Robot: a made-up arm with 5 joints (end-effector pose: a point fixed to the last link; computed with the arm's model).
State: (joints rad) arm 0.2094 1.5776 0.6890 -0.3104 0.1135
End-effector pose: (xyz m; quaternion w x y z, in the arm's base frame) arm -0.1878 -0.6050 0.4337 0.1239 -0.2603 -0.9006 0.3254
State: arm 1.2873 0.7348 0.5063 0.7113 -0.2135
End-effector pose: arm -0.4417 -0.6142 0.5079 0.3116 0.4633 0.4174 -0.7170
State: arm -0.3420 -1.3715 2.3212 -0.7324 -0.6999
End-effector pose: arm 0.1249 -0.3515 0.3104 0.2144 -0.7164 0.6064 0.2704
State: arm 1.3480 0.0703 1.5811 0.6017 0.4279
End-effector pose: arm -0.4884 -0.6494 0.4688 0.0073 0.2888 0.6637 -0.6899
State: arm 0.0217 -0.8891 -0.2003 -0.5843 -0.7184
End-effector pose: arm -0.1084 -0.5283 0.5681 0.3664 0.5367 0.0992 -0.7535
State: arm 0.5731 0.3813 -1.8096 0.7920 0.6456
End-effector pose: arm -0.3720 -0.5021 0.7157 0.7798 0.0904 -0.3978 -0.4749
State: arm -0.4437 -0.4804 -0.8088 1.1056 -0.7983
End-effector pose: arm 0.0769 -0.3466 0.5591 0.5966 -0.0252 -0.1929 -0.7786
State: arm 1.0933 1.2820 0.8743 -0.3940 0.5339
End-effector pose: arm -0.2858 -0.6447 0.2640 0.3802 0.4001 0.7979 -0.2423
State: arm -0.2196 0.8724 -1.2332 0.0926 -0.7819
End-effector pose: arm 0.0288 -0.5757 0.4682 0.2653 0.6320 0.5751 -0.4466
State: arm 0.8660 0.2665 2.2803 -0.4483 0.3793
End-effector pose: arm -0.4660 -0.4037 0.6113 0.4667 -0.4378 -0.5393 0.5474
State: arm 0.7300 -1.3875 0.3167 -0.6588 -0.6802
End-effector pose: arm -0.2934 -0.4718 0.4064 0.2528 0.7906 -0.3094 -0.4640
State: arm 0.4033 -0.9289 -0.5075 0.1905 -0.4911
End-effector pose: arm -0.2157 -0.4158 0.6284 0.4698 0.3055 -0.2399 -0.7928
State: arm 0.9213 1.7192 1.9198 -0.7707 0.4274
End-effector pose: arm -0.4416 -0.6567 0.4295 0.1813 -0.1161 -0.9123 0.3484
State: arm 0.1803 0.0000 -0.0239 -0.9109 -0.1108
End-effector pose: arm -0.1500 -0.6223 0.4419 0.3007 0.6332 0.4651 -0.5406
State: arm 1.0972 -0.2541 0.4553 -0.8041 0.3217
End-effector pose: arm -0.3916 -0.6100 0.2923 0.4184 0.7748 0.1458 -0.4510
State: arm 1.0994 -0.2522 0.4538 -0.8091 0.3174
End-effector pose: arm -0.3899 -0.6099 0.2904 0.4184 0.7773 0.1462 -0.4465
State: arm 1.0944 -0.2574 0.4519 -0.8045 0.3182
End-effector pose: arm -0.3913 -0.6101 0.2935 0.4186 0.7745 0.1448 -0.4517
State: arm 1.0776 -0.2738 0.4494 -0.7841 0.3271
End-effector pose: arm -0.3975 -0.6102 0.3052 0.4187 0.7627 0.1408 -0.4724
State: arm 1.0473 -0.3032 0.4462 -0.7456 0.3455
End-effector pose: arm -0.4083 -0.6096 0.3274 0.4183 0.7394 0.1339 -0.5103
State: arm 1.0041 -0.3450 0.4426 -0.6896 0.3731
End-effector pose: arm -0.4215 -0.6068 0.3612 0.4163 0.7028 0.1245 -0.5633
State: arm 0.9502 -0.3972 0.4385 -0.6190 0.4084
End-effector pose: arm -0.4333 -0.6001 0.4061 0.4115 0.6521 0.1135 -0.6265
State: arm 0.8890 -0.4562 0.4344 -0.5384 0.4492
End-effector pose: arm -0.4394 -0.5885 0.4597 0.4027 0.5887 0.1021 -0.6934
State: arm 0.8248 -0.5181 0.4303 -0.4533 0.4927
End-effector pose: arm -0.4365 -0.5721 0.5174 0.3896 0.5161 0.0911 -0.7573
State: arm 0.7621 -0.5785 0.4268 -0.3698 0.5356
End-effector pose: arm -0.4240 -0.5524 0.5733 0.3727 0.4402 0.0812 -0.8128
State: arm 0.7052 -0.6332 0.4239 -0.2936 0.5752
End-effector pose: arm -0.4042 -0.5318 0.6222 0.3540 0.3677 0.0731 -0.8568
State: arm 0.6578 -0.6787 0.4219 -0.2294 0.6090
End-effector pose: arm -0.3816 -0.5132 0.6608 0.3357 0.3050 0.0668 -0.8887
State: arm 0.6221 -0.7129 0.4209 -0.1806 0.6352
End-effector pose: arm -0.3610 -0.4984 0.6882 0.3202 0.2567 0.0625 -0.9098
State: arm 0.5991 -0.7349 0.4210 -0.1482 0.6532
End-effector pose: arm -0.3461 -0.4885 0.7050 0.3091 0.2246 0.0602 -0.9222
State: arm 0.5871 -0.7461 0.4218 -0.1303 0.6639
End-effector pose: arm -0.3376 -0.4833 0.7138 0.3028 0.2071 0.0594 -0.9284
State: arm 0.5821 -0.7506 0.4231 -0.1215 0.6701
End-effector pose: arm -0.3337 -0.4810 0.7178 0.2996 0.1989 0.0597 -0.9312
